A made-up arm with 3 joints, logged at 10 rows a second.
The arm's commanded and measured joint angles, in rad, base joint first. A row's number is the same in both.
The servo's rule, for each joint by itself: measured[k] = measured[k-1] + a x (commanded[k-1-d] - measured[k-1]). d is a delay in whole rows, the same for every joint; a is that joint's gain. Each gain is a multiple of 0.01, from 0.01 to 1. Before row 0 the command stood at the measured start. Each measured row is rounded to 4 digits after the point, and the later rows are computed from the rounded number. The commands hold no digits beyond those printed.
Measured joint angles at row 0: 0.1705, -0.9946, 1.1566
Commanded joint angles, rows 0 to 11: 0.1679, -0.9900, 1.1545; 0.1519, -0.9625, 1.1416; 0.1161, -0.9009, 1.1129; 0.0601, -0.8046, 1.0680; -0.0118, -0.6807, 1.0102; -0.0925, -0.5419, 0.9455; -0.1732, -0.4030, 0.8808; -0.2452, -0.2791, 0.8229; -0.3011, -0.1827, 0.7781; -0.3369, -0.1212, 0.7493; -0.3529, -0.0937, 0.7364; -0.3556, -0.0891, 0.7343
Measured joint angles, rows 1 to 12: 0.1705, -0.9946, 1.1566; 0.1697, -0.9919, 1.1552; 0.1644, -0.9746, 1.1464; 0.1499, -0.9311, 1.1246; 0.1230, -0.8565, 1.0878; 0.0826, -0.7528, 1.0374; 0.0301, -0.6284, 0.9777; -0.0309, -0.4954, 0.9147; -0.0952, -0.3678, 0.8550; -0.1570, -0.2586, 0.8050; -0.2110, -0.1775, 0.7688; -0.2536, -0.1281, 0.7477
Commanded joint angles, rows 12 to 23: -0.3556, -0.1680, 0.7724; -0.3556, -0.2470, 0.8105; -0.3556, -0.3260, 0.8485; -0.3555, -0.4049, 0.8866; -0.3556, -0.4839, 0.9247; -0.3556, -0.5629, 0.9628; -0.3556, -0.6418, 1.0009; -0.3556, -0.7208, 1.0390; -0.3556, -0.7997, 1.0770; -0.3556, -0.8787, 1.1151; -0.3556, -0.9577, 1.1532; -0.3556, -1.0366, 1.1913
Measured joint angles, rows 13 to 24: -0.2842, -0.1051, 0.7390; -0.3056, -0.1422, 0.7607; -0.3206, -0.2040, 0.7931; -0.3311, -0.2760, 0.8291; -0.3384, -0.3521, 0.8665; -0.3436, -0.4299, 0.9043; -0.3472, -0.5084, 0.9423; -0.3497, -0.5871, 0.9804; -0.3515, -0.6660, 1.0185; -0.3527, -0.7449, 1.0565; -0.3536, -0.8238, 1.0946; -0.3542, -0.9028, 1.1327
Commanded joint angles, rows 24 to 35: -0.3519, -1.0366, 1.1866; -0.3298, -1.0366, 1.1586; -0.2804, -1.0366, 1.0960; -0.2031, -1.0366, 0.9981; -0.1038, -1.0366, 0.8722; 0.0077, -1.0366, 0.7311; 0.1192, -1.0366, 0.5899; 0.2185, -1.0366, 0.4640; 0.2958, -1.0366, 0.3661; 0.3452, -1.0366, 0.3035; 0.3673, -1.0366, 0.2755; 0.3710, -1.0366, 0.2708
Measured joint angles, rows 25 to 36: -0.3546, -0.9817, 1.1708; -0.3538, -1.0141, 1.1811; -0.3466, -1.0274, 1.1665; -0.3267, -1.0328, 1.1207; -0.2896, -1.0350, 1.0410; -0.2339, -1.0359, 0.9313; -0.1614, -1.0363, 0.8012; -0.0772, -1.0365, 0.6639; 0.0115, -1.0366, 0.5340; 0.0968, -1.0366, 0.4249; 0.1713, -1.0366, 0.3460; 0.2301, -1.0366, 0.3002
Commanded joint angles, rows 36 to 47: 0.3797, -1.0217, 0.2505; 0.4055, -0.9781, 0.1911; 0.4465, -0.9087, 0.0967; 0.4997, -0.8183, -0.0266; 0.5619, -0.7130, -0.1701; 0.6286, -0.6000, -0.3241; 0.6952, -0.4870, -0.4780; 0.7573, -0.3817, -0.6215; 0.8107, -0.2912, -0.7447; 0.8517, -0.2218, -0.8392; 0.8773, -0.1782, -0.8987; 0.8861, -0.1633, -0.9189
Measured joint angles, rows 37 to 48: 0.2724, -1.0366, 0.2811; 0.3046, -1.0278, 0.2612; 0.3349, -0.9985, 0.2156; 0.3684, -0.9455, 0.1383; 0.4078, -0.8705, 0.0311; 0.4540, -0.7776, -0.0997; 0.5064, -0.6728, -0.2456; 0.5630, -0.5632, -0.3967; 0.6213, -0.4561, -0.5428; 0.6781, -0.3588, -0.6740; 0.7302, -0.2780, -0.7814; 0.7743, -0.2191, -0.8576
